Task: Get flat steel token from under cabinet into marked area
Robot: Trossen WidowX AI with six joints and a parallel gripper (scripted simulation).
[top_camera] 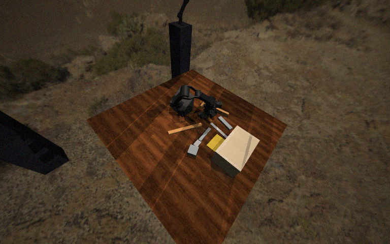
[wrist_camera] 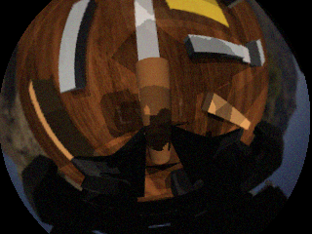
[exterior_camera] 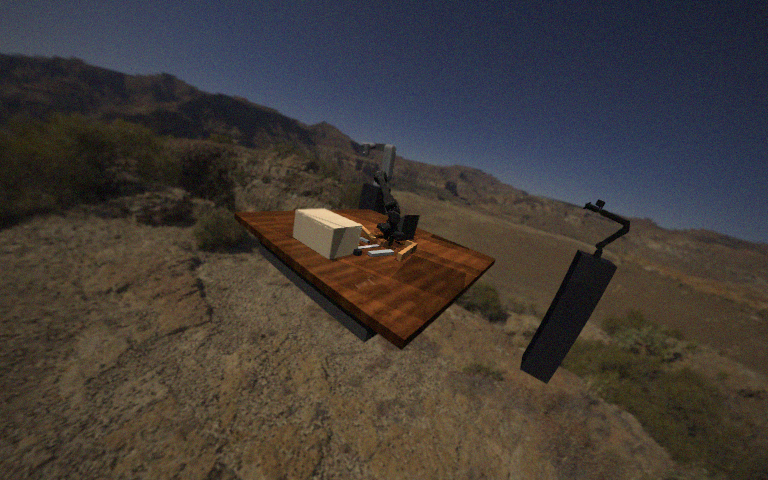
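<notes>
The grey bar is 170 mm ahead of my gripper tip and 80 mm to the left of it. From my gripper tip the other things lie so: wooden stick: 50 mm behind, 220 mm to the right; grey block: 140 mm ahead, 330 mm to the right, 10 mm above; grey scraper: 120 mm ahead, 200 mm to the right.
</notes>
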